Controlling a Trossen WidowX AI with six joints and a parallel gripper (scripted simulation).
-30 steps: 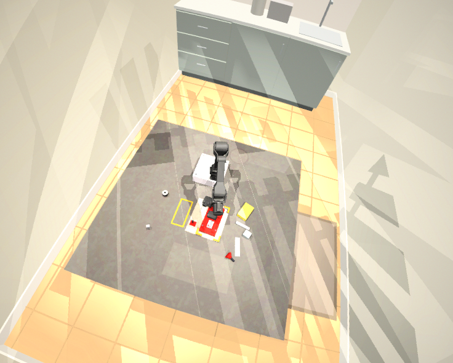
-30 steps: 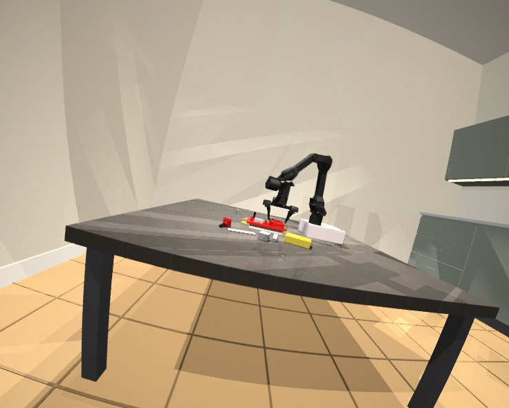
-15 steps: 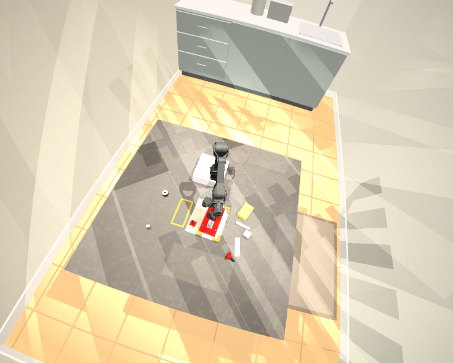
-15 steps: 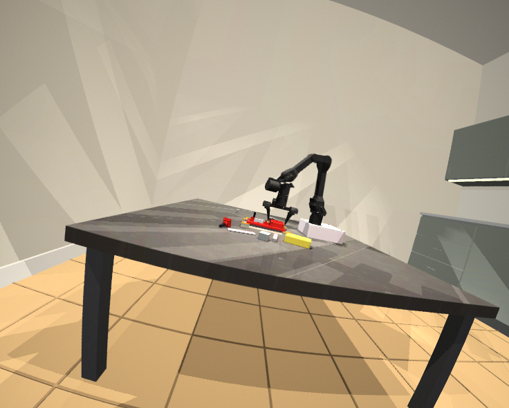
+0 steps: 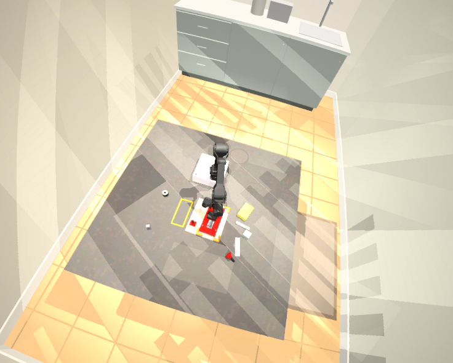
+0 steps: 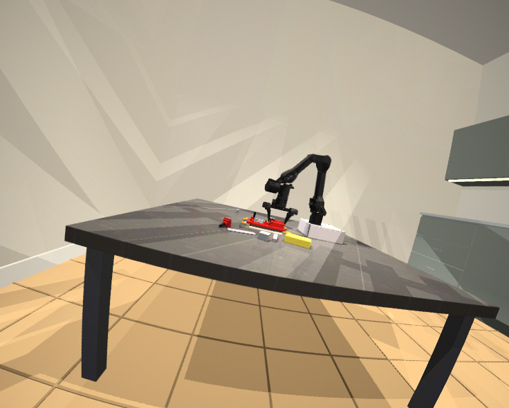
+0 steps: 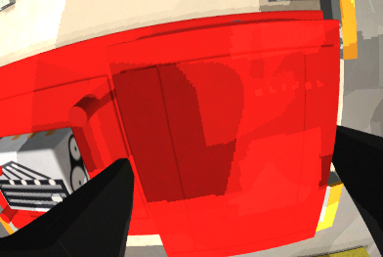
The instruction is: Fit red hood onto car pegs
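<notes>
The white engine block lies 9 cm ahead of my gripper tip and 1 cm below it. Also, from my gripper tip: red hood right at my gripper tip; then yellow block 20 cm to the left, 6 cm behind, 2 cm below; then cream jig 6 cm ahead, 2 cm to the right, 2 cm below.
</notes>
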